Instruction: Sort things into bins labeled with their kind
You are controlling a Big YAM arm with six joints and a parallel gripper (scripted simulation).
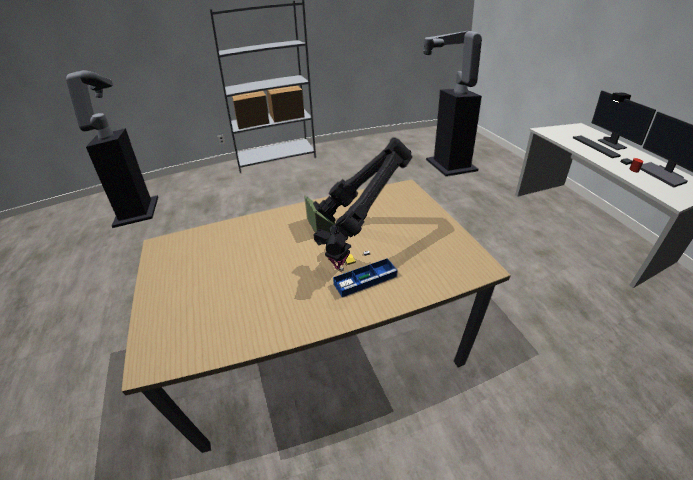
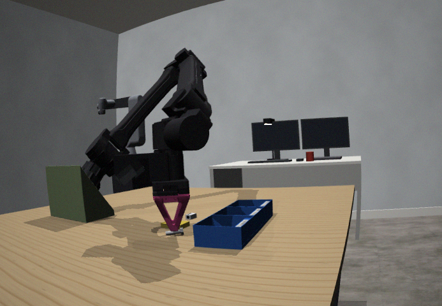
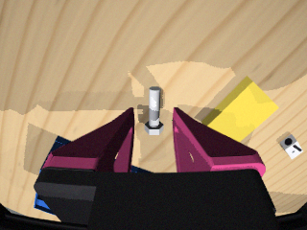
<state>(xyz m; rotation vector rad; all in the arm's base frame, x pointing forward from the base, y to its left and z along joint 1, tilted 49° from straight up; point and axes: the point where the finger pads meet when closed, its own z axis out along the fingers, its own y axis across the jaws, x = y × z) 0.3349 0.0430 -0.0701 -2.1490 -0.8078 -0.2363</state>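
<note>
Now: the bolt 1 cm below my hand. Round my hand: blue three-part bin (10 cm ahead, 8 cm to the left); then yellow block (4 cm behind, 6 cm to the left, 2 cm below); then green battery (9 cm ahead, 8 cm to the left, 1 cm below).
</note>
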